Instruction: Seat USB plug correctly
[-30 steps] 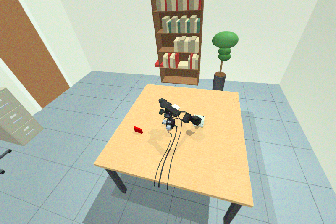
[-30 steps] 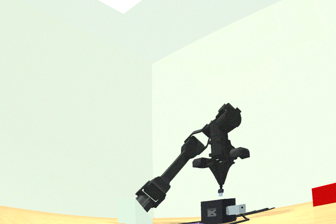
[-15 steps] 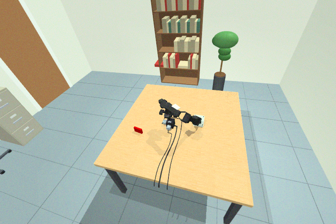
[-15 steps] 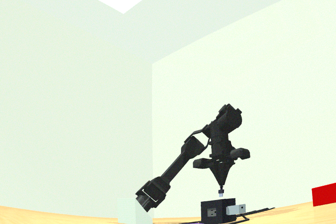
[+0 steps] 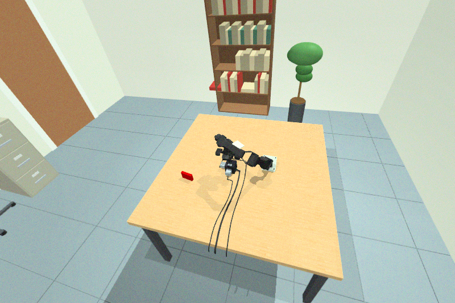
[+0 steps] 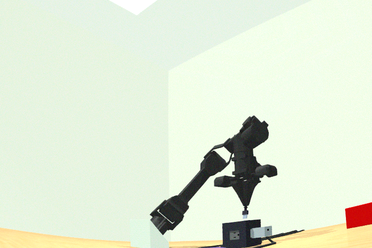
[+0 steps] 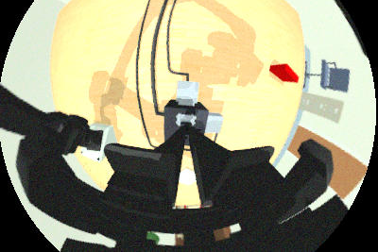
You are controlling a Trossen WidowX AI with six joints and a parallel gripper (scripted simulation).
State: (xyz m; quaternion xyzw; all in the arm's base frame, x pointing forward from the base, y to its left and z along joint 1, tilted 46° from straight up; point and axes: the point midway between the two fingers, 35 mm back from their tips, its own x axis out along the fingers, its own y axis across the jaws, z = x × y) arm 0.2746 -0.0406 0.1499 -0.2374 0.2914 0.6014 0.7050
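Now: the usb plug 2 cm below my gripper tip. The rest, counted from my gripper tip: red block 32 cm ahead, 10 cm to the left, 9 cm below; white sheet 31 cm to the right, 12 cm below; purple block 36 cm to the right, 11 cm below, 11 cm ahead.
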